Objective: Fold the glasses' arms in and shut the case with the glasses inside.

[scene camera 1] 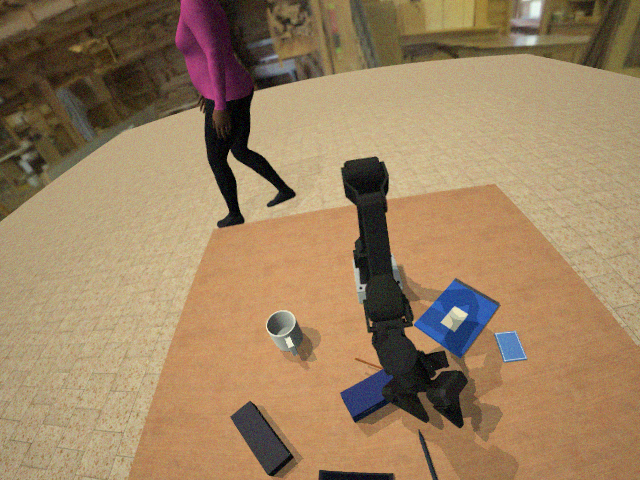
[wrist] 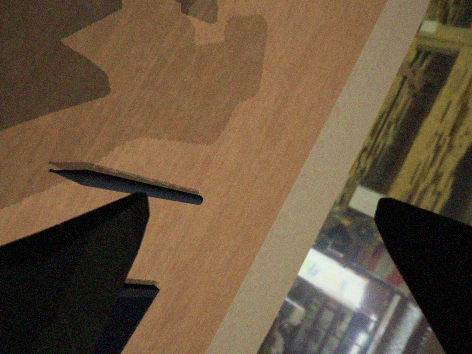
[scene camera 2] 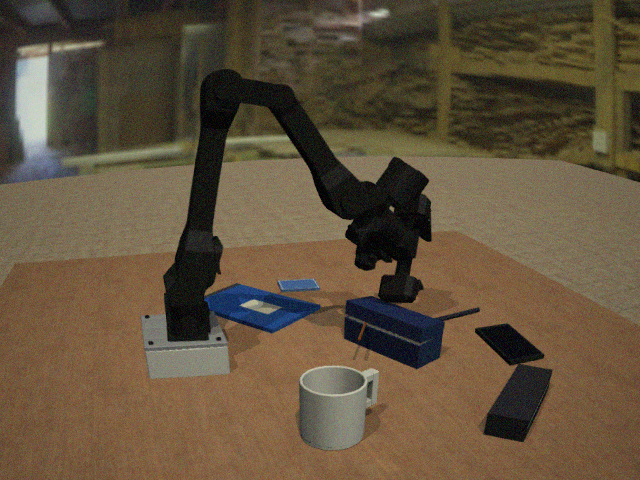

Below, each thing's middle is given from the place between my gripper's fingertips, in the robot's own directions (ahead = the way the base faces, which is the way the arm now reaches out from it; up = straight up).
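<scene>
There's a dark pen (wrist: 89,178) that's 10 cm below my hand, 5 cm ahead of it and 2 cm to the right. The blue glasses case (scene camera 2: 428,331) is 7 cm below my hand, 11 cm to the right and 10 cm behind, while the mug (scene camera 2: 333,399) is 6 cm below my hand, 34 cm to the right and 25 cm behind. And I can see a small blue card (scene camera 1: 509,344), which is 10 cm below my hand, 23 cm to the left of it and 18 cm behind it.
</scene>
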